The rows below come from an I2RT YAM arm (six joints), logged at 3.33 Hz.
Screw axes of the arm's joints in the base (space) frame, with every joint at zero. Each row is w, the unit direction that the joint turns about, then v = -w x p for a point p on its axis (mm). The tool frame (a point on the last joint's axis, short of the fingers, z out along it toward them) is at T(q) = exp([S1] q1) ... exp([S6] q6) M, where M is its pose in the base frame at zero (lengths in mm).
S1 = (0, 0, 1, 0, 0, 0)
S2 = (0, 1, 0, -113.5, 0, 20)
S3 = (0, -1, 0, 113.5, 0, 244)
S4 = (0, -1, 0, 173.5, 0, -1)
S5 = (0, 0, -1, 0, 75, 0)
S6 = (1, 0, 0, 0, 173.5, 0)
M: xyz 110.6 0 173.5 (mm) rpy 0 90 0 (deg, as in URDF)
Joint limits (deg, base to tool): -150..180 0..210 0..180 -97..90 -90..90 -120..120
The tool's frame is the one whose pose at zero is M.
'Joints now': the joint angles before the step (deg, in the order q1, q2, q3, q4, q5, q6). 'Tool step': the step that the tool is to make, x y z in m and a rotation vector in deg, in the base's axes. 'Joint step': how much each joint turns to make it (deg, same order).
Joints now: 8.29 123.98 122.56 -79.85 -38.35 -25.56
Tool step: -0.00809 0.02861 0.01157 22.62 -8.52 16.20
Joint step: 2.74 -0.12 0.02 0.06 -22.81 -15.60
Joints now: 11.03 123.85 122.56 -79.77 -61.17 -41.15
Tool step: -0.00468 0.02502 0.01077 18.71 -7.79 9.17
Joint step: 2.90 0.01 0.01 2.93 -17.46 -9.27
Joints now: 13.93 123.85 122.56 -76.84 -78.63 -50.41
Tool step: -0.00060 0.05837 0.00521 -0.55 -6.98 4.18
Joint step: 7.33 0.03 0.01 15.40 3.54 9.13
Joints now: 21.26 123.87 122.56 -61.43 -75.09 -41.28
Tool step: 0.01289 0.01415 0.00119 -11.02 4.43 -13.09
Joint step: 1.48 0.00 -0.01 10.44 15.26 20.08
